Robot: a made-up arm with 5 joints.
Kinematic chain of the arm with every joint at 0, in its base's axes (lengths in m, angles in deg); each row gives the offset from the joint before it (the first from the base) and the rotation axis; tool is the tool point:
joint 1: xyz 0 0 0.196 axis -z
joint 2: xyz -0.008 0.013 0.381 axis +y
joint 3: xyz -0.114 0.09 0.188 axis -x
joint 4: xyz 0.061 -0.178 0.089 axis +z
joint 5: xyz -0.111 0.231 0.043 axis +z
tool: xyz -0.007 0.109 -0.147
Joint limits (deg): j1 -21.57..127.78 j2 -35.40..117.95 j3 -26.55..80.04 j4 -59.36..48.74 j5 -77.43..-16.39
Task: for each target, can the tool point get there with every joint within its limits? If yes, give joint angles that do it. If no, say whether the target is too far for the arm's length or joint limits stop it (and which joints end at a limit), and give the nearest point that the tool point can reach.
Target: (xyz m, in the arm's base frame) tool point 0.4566 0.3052 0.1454
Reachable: no: joint limits stop it (at a limit: joint 2, joint 3, joint 5) | nearest point 0.2345 0.1567 0.3844 | short by 0.358 m
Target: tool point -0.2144 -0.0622 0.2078
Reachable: no: joint limits stop it (at a limit: joint 1, joint 4, joint 5) | nearest point -0.0175 -0.1309 0.3377 | short by 0.246 m
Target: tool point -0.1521 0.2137 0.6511
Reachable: yes | joints 6.48 -20.72 25.02 10.59 -57.15
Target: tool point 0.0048 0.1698 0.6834
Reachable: yes | joints -1.81 76.67 60.10 -4.38 -24.63
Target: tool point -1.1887 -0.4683 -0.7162
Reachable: no: too far | nearest point -0.4060 -0.0625 0.5008 | short by 1.503 m
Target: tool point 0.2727 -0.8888 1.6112
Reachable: no: too far | nearest point 0.0817 -0.2664 0.8935 | short by 0.969 m
